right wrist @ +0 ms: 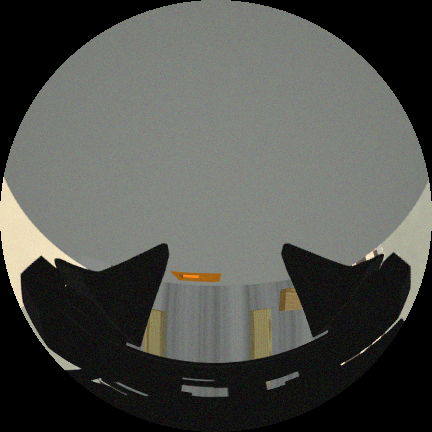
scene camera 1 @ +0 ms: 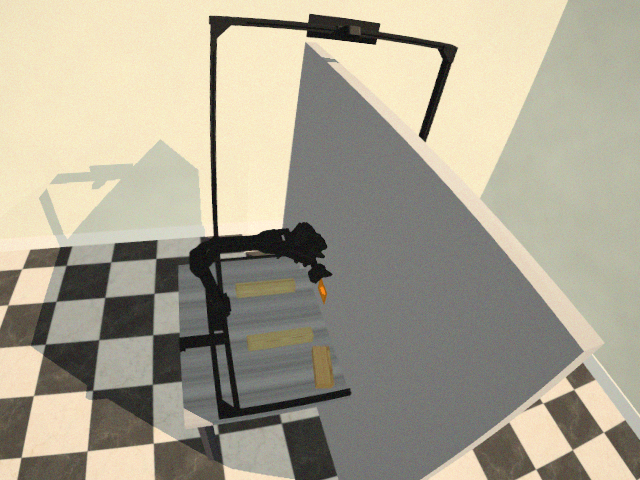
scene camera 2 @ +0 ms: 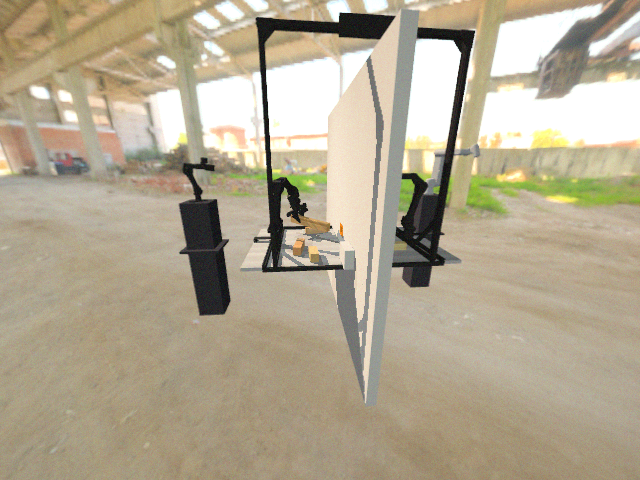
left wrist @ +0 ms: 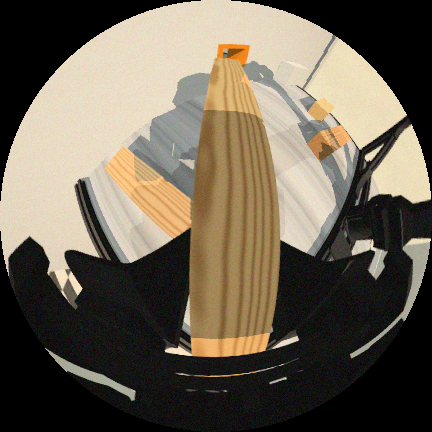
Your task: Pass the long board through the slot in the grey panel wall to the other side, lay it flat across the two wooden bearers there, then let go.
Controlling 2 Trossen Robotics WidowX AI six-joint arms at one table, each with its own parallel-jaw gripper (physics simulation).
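Frame: origin at the left arm's base, x back, y up, z left, level; millimetres.
Seen in the pictures: left gripper, between the fingertips: (scene camera 2: pixel 302 222) (left wrist: pixel 224 232); right gripper, between the fingertips: (right wrist: pixel 227 250) (scene camera 1: pixel 327 265); left arm's base, origin of its link: (left wrist: pixel 352 224); right arm's base, origin of its link: (scene camera 1: pixel 217 323) (scene camera 2: pixel 407 238).
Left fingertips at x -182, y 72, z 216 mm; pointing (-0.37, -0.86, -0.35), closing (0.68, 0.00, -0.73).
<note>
Pixels of each thing's middle, then the offset from my left fingertips to it. "spot": a spot on its surface instead.
- long board, middle of its body: (left wrist: pixel 227 137) (scene camera 2: pixel 309 222) dx -52, dy +12, dz -49 mm
- orange-framed slot, a spot on its surface: (right wrist: pixel 212 278) spot: dx -299, dy -12, dz -228 mm
- wooden block, middle of its body: (right wrist: pixel 304 298) (scene camera 1: pixel 322 366) dx -374, dy -72, dz +37 mm
- flat wooden piece, middle of its body: (left wrist: pixel 147 188) (scene camera 2: pixel 315 229) dx -104, dy -69, dz +32 mm
My left gripper (scene camera 2: pixel 298 214) (left wrist: pixel 224 232) is shut on the long board (scene camera 2: pixel 302 222) (left wrist: pixel 235 190) and holds it above the table. The board's far end points at the orange-framed slot (scene camera 2: pixel 341 228) (left wrist: pixel 233 46) (scene camera 1: pixel 320 285) (right wrist: pixel 212 278) in the panel wall (scene camera 1: pixel 413 258) (scene camera 2: pixel 356 170) (left wrist: pixel 65 130) (right wrist: pixel 215 150). In the left wrist view that end overlaps the frame's lower edge; contact is unclear. No board shows beyond the wall. Two pale bearers (scene camera 1: pixel 265 288) (scene camera 1: pixel 280 338) (right wrist: pixel 156 332) (right wrist: pixel 261 332) lie there. My right gripper (scene camera 1: pixel 323 263) (right wrist: pixel 227 250) is open, near the wall above the slot.
A wooden block (scene camera 1: pixel 323 366) (right wrist: pixel 289 300) lies near the wall beside the bearers. On the left arm's side, two blocks (scene camera 2: pixel 298 246) (scene camera 2: pixel 313 254) (left wrist: pixel 329 141) (left wrist: pixel 321 109) and a flat wooden piece (left wrist: pixel 150 195) lie on the table. A white block (scene camera 2: pixel 347 255) (left wrist: pixel 292 72) is at the wall.
</note>
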